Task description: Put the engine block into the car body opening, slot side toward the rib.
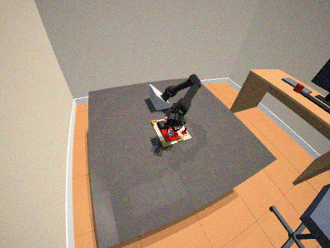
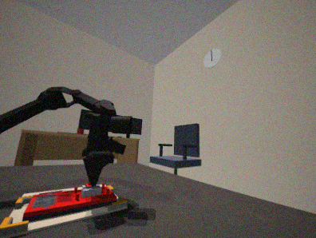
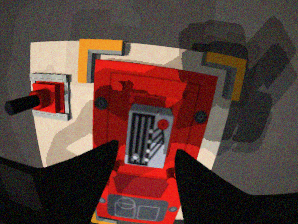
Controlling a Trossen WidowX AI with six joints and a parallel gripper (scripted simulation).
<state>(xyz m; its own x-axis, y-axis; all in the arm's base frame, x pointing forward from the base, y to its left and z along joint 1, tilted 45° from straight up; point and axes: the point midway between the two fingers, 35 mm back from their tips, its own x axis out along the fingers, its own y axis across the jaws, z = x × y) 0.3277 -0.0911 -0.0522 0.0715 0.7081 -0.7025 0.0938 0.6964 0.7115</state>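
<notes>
My gripper tip is 30 mm above the grey engine block. The rest, counted from my gripper tip: cream base plate: 40 mm behind, 20 mm to the left, 40 mm below.
</notes>
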